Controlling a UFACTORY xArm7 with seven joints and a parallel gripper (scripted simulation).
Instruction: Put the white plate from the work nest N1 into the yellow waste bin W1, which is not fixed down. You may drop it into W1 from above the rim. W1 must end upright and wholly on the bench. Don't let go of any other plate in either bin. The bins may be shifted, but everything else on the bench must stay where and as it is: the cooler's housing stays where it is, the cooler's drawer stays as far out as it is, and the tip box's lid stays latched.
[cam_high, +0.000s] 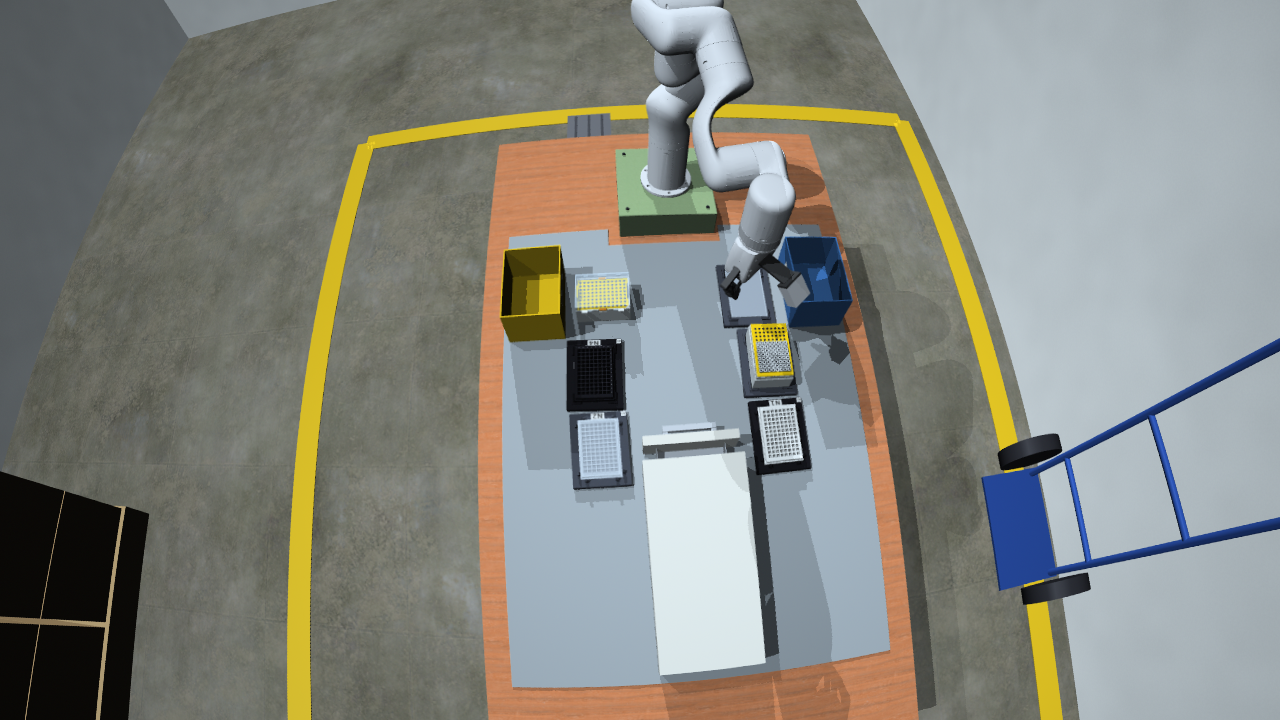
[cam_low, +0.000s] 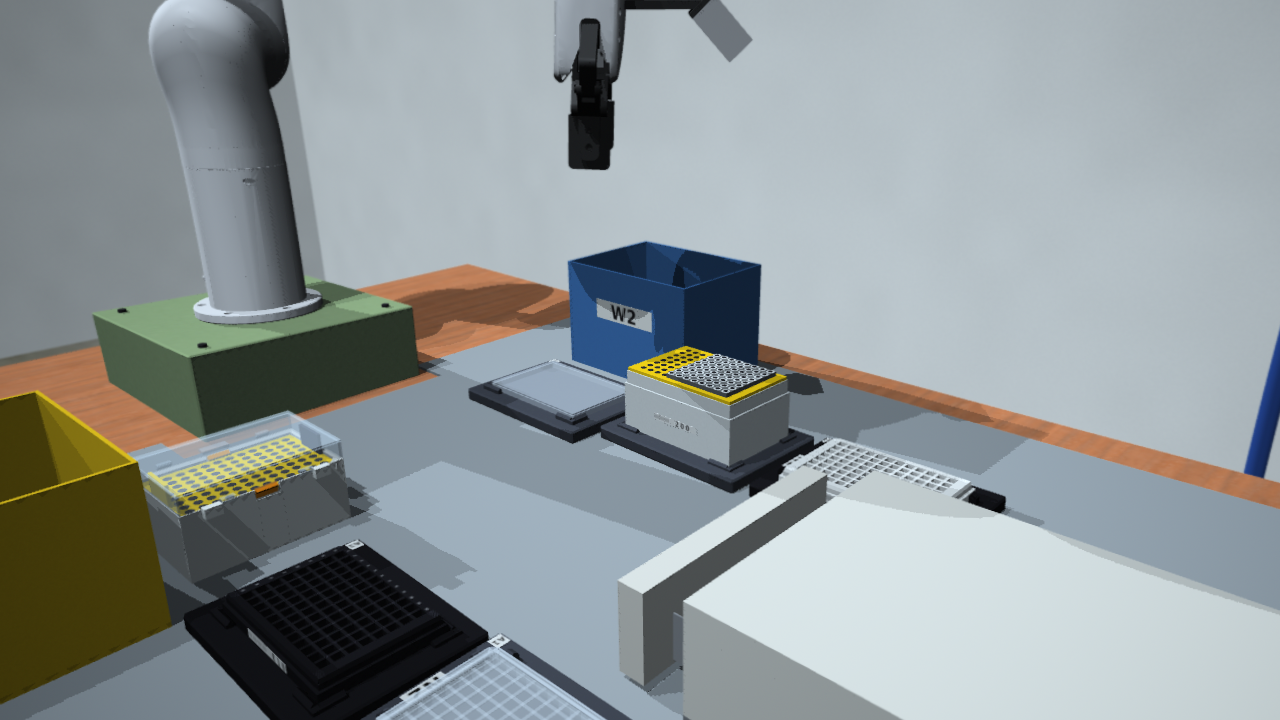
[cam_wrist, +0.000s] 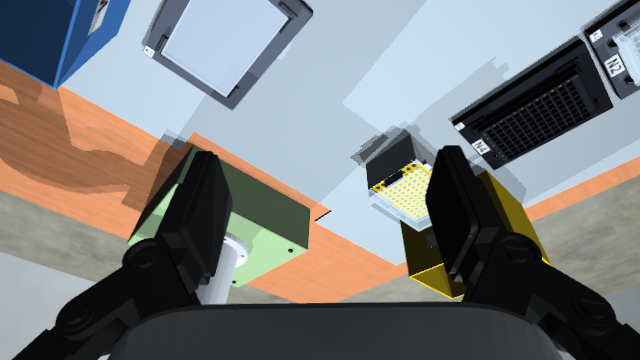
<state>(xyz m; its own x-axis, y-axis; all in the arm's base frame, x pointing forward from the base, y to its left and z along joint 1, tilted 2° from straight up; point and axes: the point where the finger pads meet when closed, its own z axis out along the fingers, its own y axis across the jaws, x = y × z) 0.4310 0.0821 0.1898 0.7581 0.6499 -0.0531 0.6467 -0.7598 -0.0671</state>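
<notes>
The white plate is 230 mm ahead of my hand, 70 mm to the left of it and 260 mm below it. Also, from my hand: tip box: 50 mm ahead, 70 mm to the left, 220 mm below; black nest N1: 240 mm ahead, 70 mm to the left, 270 mm below; blue bin W2: 110 mm behind, 220 mm to the left, 240 mm below.
</notes>
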